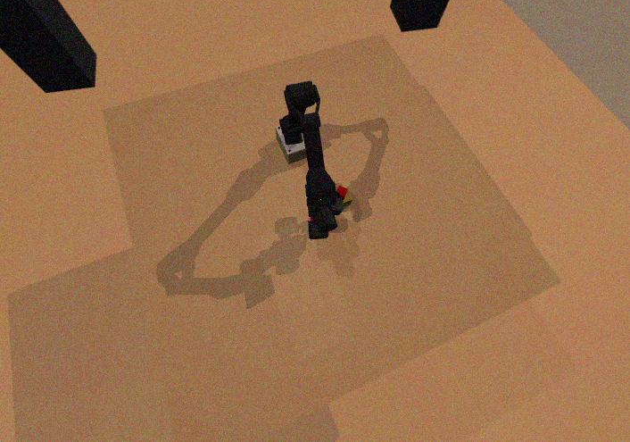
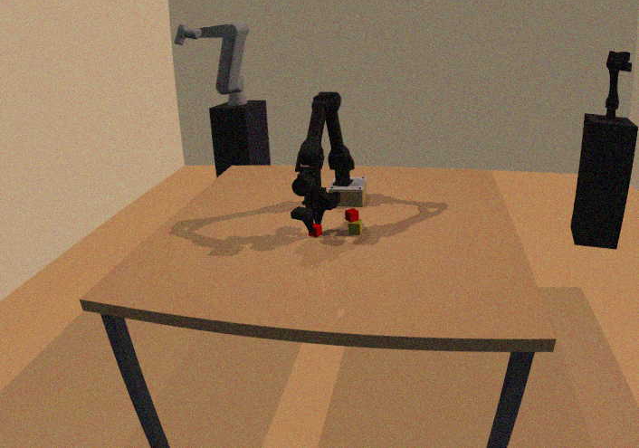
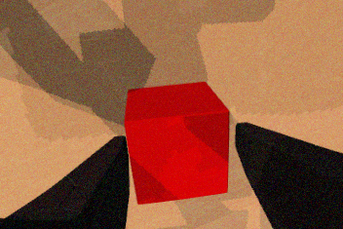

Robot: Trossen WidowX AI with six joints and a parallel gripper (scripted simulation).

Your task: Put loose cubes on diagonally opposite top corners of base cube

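My gripper tip is 6 cm past the yellow base cube and 12 cm to the right of it.
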